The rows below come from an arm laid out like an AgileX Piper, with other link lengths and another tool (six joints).
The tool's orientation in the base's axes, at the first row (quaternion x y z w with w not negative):
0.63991 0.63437 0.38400 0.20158
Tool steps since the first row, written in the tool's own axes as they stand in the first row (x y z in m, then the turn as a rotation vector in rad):
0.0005 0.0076 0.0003 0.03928 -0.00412 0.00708
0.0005 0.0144 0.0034 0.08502 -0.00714 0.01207
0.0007 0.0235 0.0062 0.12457 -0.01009 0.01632
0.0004 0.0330 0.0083 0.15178 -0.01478 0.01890
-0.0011 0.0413 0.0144 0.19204 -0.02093 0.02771
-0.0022 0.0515 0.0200 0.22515 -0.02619 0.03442
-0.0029 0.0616 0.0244 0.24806 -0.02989 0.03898
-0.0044 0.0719 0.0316 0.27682 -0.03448 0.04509
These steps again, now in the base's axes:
0.0052 -0.0003 0.0056 -0.00134 0.04006 0.00177
0.0120 -0.0004 0.0087 -0.00415 0.08577 0.00719
0.0200 -0.0006 0.0138 -0.00686 0.12531 0.01166
0.0278 -0.0015 0.0195 -0.01073 0.15274 0.01297
0.0380 -0.0025 0.0215 -0.01221 0.19438 0.01238
0.0490 -0.0034 0.0254 -0.01395 0.22852 0.01208
0.0590 -0.0042 0.0300 -0.01526 0.25214 0.01188
0.0713 -0.0052 0.0328 -0.01658 0.28186 0.01142

